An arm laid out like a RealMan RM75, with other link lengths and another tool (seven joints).
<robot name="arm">
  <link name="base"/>
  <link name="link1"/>
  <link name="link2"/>
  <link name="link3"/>
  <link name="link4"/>
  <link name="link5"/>
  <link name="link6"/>
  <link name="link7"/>
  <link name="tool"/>
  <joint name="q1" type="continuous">
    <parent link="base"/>
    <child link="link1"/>
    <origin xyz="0 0 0.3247" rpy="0 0 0"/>
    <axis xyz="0 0 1"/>
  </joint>
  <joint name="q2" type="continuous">
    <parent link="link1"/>
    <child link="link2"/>
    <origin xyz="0 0 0" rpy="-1.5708 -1.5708 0"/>
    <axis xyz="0 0 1"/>
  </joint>
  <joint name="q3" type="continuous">
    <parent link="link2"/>
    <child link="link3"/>
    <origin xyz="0.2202 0 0" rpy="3.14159 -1.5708 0"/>
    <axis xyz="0 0 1"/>
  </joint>
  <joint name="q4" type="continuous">
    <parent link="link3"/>
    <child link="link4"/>
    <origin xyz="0 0 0" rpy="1.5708 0 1.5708"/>
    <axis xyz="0 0 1"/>
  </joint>
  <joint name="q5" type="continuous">
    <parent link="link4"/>
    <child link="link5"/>
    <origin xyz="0 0.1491 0" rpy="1.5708 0 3.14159"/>
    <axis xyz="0 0 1"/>
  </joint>
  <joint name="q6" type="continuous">
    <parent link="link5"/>
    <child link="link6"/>
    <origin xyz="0 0 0" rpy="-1.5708 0 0"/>
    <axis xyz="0 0 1"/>
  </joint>
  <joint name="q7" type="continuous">
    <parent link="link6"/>
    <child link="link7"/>
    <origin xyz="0 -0.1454 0" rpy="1.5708 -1.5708 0"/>
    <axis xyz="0 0 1"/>
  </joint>
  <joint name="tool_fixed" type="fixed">
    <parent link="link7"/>
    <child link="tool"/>
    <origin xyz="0.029 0.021 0.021" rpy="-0.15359 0 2.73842"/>
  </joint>
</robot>
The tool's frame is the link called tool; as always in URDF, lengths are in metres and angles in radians. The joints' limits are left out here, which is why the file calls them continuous.
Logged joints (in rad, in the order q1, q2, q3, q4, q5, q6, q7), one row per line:
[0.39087, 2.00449, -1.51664, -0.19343, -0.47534, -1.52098, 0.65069]
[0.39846, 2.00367, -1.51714, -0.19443, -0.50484, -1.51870, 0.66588]
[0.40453, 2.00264, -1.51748, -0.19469, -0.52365, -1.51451, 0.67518]
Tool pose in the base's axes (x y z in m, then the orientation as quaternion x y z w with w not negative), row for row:
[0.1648, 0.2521, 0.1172, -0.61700, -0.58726, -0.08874, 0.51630]
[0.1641, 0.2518, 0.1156, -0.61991, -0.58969, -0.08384, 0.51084]
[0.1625, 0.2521, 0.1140, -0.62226, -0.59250, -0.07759, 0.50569]
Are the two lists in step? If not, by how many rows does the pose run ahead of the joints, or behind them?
The pose runs 2 rows ahead of the joints: the pose in row i belongs to the joints in row i + 2.
